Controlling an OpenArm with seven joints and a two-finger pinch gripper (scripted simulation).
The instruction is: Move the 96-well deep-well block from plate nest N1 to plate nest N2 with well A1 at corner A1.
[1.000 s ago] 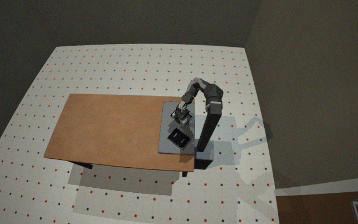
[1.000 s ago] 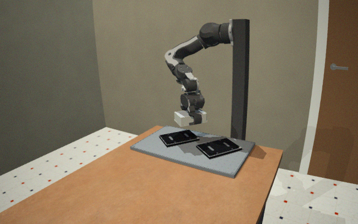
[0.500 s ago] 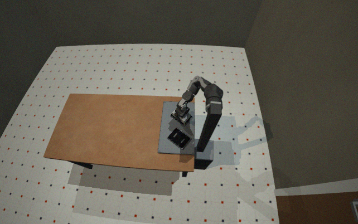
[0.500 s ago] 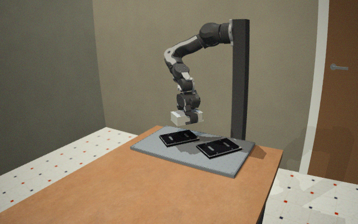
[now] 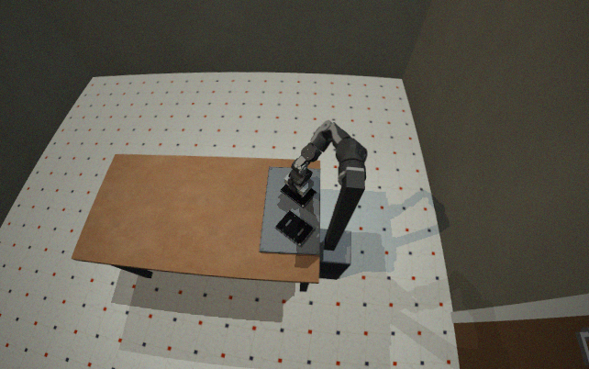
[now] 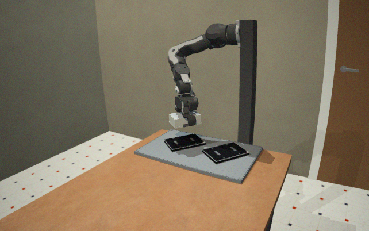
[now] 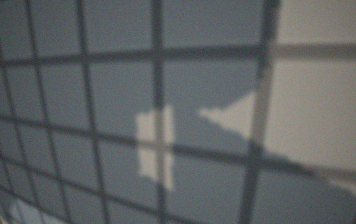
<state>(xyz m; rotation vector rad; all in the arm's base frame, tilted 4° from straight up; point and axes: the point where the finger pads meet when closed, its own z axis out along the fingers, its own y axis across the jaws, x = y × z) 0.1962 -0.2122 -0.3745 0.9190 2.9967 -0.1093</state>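
My hand is 10 cm above the plate nest N2 and 1 cm to the left of it. Also, from my hand: plate nest N1: 20 cm to the left, 10 cm below; A1 label: 29 cm to the left, 9 cm below, 3 cm behind; deep-well block: 2 cm above.
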